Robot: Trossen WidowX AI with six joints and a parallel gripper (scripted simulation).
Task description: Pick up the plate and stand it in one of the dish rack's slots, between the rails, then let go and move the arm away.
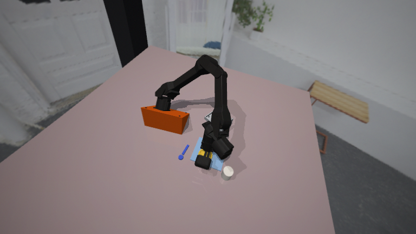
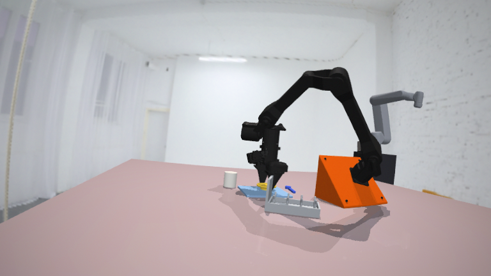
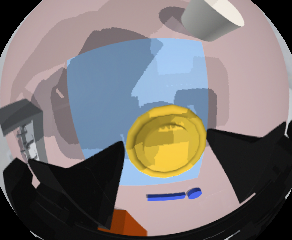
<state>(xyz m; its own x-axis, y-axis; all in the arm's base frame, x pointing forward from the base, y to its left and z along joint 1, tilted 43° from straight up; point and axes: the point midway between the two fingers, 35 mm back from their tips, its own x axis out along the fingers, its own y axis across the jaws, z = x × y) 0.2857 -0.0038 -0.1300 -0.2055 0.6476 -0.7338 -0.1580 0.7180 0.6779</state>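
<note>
Right now the yellow plate is 1 cm above my gripper tip. Round my gripper tip: blue spoon (10 cm behind, 4 cm to the right); then cream cup (12 cm ahead, 4 cm to the right, 2 cm above); then light blue mat (1 cm ahead, 3 cm to the left, 1 cm below).
</note>
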